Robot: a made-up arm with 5 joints. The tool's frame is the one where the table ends. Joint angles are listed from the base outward.
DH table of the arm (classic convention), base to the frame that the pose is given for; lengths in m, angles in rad. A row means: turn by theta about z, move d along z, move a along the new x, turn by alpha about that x. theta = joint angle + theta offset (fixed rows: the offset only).
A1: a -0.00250  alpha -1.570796  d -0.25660  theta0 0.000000
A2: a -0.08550  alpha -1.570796  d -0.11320  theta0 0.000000
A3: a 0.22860  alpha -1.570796  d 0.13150  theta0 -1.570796
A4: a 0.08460  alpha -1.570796  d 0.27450  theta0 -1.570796
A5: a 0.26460  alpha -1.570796  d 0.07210  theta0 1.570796
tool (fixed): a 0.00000  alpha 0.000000  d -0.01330  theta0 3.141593
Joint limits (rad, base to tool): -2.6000..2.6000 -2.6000..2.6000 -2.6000..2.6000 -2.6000..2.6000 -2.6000..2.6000
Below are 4 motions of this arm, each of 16 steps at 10 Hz.
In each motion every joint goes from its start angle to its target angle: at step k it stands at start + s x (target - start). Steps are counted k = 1, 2, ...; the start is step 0. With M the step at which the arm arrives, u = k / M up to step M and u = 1 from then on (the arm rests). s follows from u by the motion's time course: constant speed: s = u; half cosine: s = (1 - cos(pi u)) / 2; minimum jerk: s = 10 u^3 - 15 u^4 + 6 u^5.
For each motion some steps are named. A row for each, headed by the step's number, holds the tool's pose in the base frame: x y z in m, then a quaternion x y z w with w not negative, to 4 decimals.
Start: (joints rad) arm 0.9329 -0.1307 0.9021 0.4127 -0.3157
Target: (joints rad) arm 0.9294 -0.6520 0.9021 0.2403 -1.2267
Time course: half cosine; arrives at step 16
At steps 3, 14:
3: 0.0898 0.2718 -0.4988 0.2647 -0.2357 -0.0268 0.9347
14: 0.3336 0.4040 -0.4157 0.3196 -0.6666 -0.1730 0.6508

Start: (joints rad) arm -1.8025 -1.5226 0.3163 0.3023 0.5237
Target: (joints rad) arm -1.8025 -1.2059 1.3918 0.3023 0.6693
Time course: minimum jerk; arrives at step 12
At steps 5, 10, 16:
5: 0.0559 -0.0967 -0.1390 -0.1118 -0.5440 -0.6896 0.4648
10: -0.1320 -0.0801 -0.0868 0.1173 -0.6334 -0.7287 0.2324
16: -0.1435 -0.0782 -0.0879 0.1288 -0.6368 -0.7285 0.2172

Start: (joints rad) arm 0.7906 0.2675 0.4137 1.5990 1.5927
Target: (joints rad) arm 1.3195 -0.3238 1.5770 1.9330 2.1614
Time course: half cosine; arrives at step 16
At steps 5, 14, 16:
5: 0.3096 -0.0365 -0.3579 0.4263 0.6078 0.5608 0.3664
14: 0.5049 -0.1110 -0.3659 0.4684 0.3357 0.7576 0.3064
16: 0.5121 -0.1143 -0.3711 0.4711 0.3201 0.7646 0.3017

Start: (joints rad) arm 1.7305 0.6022 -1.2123 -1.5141 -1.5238
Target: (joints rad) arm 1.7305 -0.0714 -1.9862 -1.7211 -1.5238
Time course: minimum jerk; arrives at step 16
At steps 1, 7, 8, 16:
1: -0.0981 -0.0461 -0.5083 -0.5261 0.3334 -0.7245 0.2954
7: -0.1493 -0.0422 -0.4588 -0.5742 0.3906 -0.5708 0.4381
8: -0.1599 -0.0482 -0.4452 -0.5806 0.4019 -0.5197 0.4810
16: -0.1766 -0.1006 -0.4124 -0.5661 0.4125 -0.2864 0.6537

